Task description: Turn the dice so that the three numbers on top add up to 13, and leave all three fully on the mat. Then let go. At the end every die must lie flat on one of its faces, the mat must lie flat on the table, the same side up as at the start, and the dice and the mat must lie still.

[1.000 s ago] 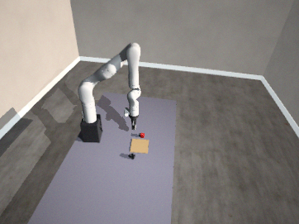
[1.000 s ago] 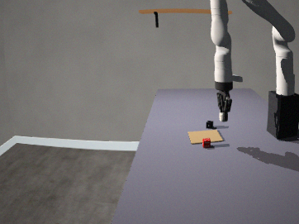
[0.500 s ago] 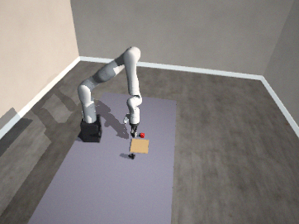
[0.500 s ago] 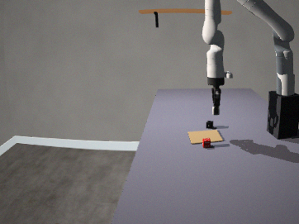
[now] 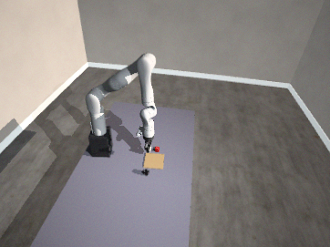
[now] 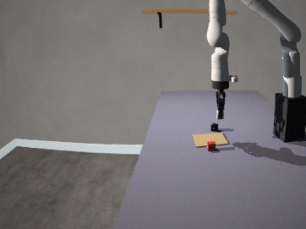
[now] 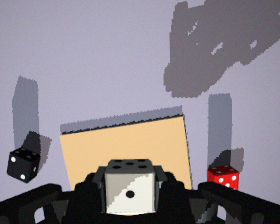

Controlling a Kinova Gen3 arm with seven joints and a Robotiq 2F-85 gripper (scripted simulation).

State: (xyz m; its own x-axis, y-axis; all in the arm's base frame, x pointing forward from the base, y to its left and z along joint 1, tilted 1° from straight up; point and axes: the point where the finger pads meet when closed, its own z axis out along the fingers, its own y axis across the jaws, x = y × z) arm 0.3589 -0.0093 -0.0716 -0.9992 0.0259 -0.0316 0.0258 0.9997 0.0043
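Now: the tan mat 110 mm below my hand and 40 mm ahead of it. The rest, counted from my hand: black die (130 mm to the right, 100 mm below, 10 mm ahead); red die (100 mm to the left, 100 mm below, 40 mm ahead); white die (right at my hand).
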